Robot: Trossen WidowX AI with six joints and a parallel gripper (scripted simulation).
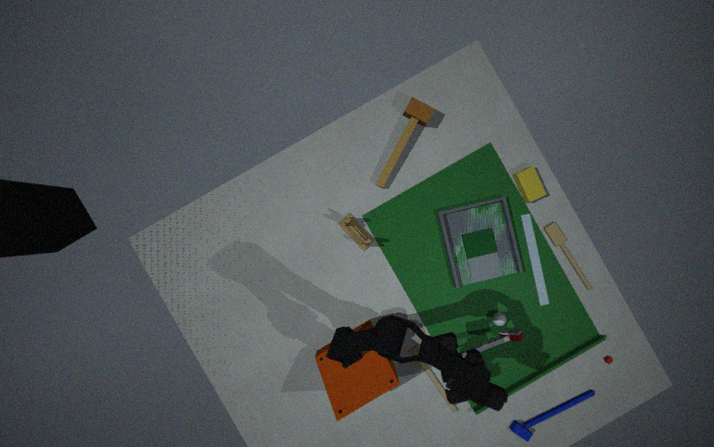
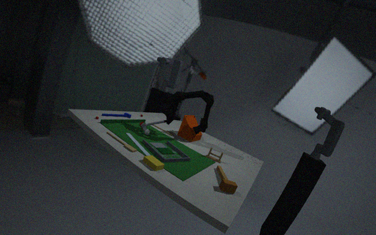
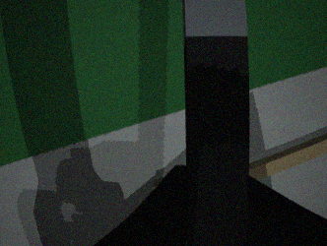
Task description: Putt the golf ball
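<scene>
Right now the red putter is 11 cm ahead of my gripper tip, 3 cm to the right of it and 1 cm below it. Also, from my gripper tip: blue putter: 37 cm to the right, 21 cm ahead, 7 cm below; white golf ball: 22 cm ahead, 6 cm below, 2 cm to the right; white strip: 42 cm ahead, 8 cm to the left, 8 cm below.
</scene>
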